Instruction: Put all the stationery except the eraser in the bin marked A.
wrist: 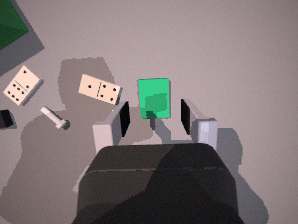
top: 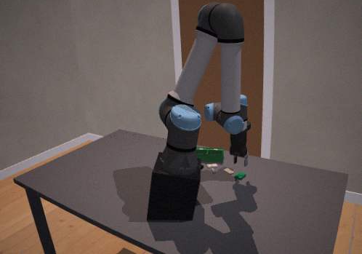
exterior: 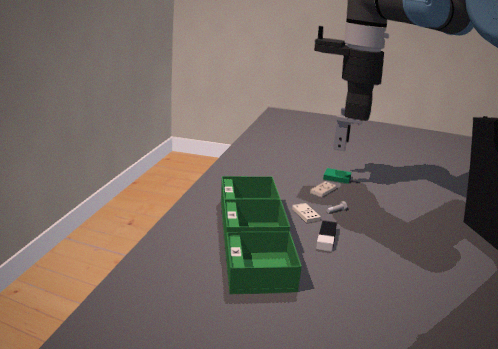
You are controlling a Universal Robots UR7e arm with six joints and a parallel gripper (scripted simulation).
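My gripper is now 8 cm above the green block. The rest, counted from my hand: bolt 14 cm to the left, 8 cm below; black-and-white block 25 cm to the left, 8 cm below, 2 cm ahead; domino 8 cm below, 7 cm to the left, 3 cm ahead.
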